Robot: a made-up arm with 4 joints.
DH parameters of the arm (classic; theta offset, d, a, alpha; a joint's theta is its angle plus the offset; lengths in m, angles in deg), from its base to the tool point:
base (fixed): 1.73 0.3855 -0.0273 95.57
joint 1: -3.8 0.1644 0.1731 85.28
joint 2: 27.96 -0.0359 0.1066 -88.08
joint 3: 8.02 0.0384 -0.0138 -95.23
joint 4: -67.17 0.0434 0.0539 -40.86
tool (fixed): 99.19 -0.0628 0 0
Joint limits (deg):
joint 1: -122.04..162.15
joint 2: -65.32..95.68
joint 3: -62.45..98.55
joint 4: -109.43..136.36
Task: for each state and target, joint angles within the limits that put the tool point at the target. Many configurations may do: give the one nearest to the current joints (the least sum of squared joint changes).
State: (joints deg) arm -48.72 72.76 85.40 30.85
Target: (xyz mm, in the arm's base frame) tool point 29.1 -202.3 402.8
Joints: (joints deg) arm -16.92 92.48 81.93 41.15
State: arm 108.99 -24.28 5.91 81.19
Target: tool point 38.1 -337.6 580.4
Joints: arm 67.89 13.66 -2.57 65.85
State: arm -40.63 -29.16 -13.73 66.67
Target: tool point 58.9 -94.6 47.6
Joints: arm -75.39 -62.66 -18.40 81.00
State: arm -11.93 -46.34 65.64 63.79
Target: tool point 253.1 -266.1 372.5
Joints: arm -8.08 -15.73 67.76 52.57
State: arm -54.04 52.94 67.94 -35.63
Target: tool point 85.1 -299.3 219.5
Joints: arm -45.06 27.90 98.55 -27.76
